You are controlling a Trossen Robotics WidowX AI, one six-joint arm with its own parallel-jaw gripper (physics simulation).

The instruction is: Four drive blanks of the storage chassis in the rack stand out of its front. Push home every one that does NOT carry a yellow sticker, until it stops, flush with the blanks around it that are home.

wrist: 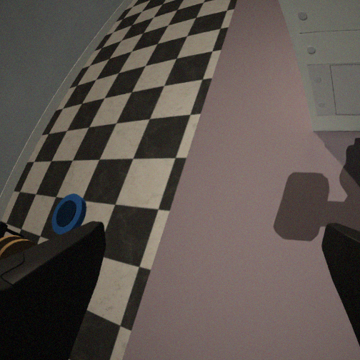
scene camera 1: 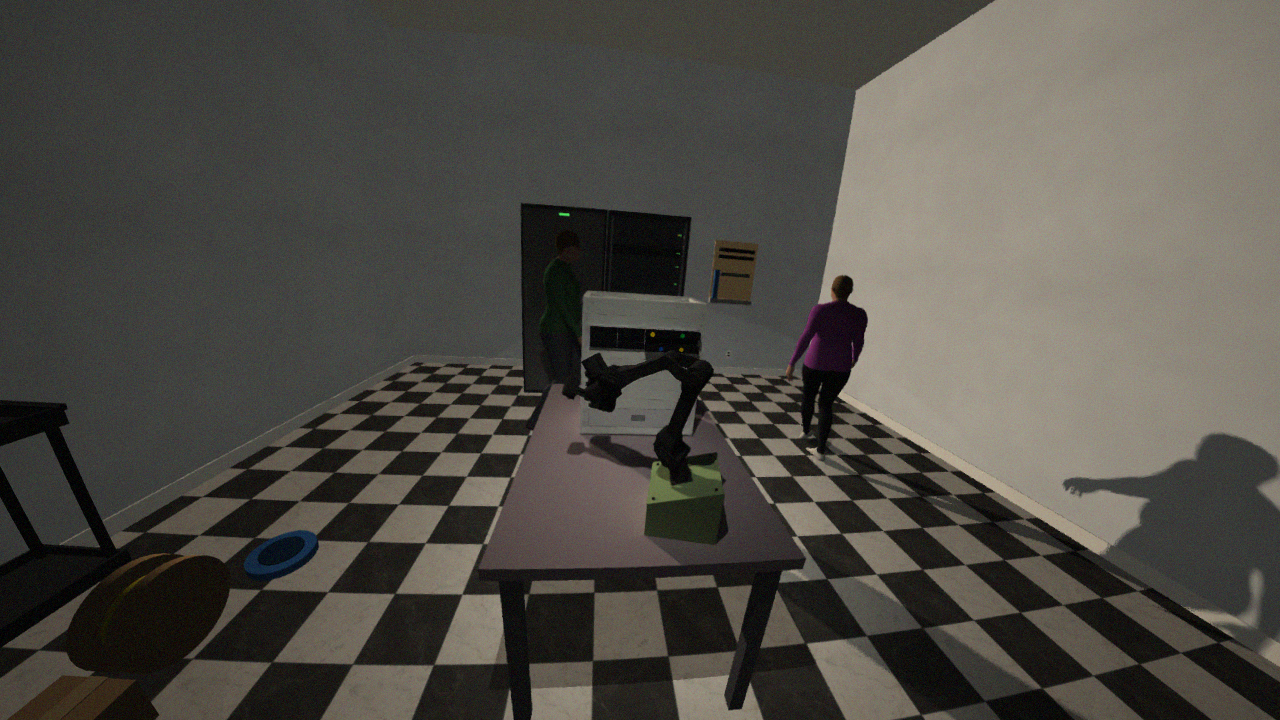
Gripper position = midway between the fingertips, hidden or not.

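Observation:
My gripper (scene camera 1: pixel 578 401) (wrist: pixel 218 237). Rack (scene camera 1: pixel 617 328).

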